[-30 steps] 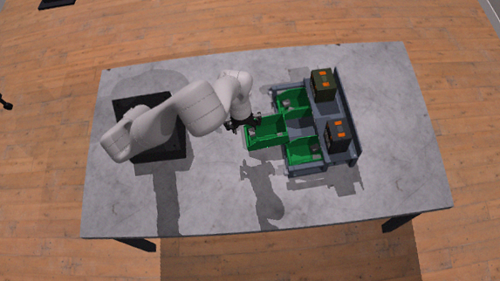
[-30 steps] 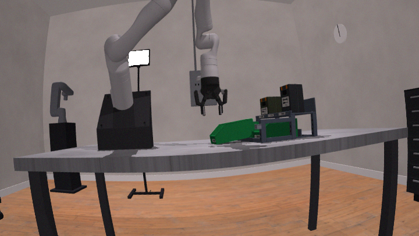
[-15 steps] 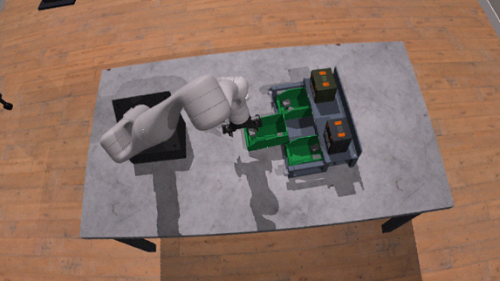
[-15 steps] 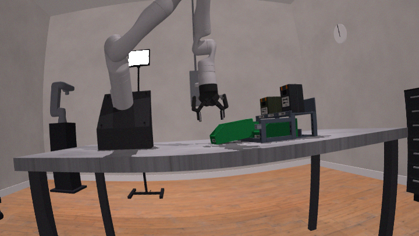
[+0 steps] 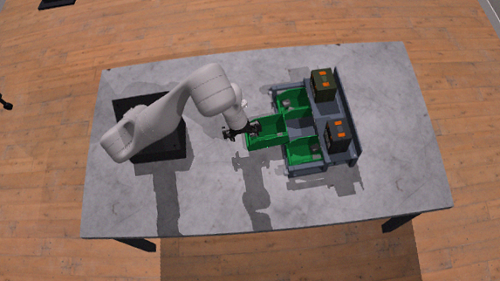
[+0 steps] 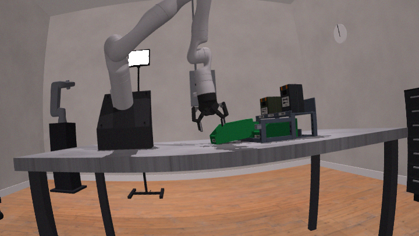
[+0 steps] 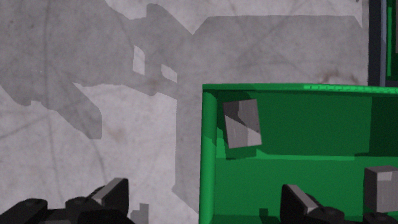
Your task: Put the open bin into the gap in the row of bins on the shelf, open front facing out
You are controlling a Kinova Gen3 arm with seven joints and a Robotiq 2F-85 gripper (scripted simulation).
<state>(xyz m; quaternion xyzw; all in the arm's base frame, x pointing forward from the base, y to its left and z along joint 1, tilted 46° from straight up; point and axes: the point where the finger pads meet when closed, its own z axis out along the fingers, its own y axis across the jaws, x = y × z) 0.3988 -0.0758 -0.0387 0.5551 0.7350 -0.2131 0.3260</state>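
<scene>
Right now the grey part is 50 mm below my hand, 40 mm to the left of it and 20 mm ahead of it. Also, from my hand: grey shelf: 260 mm ahead, 60 mm to the left.
</scene>
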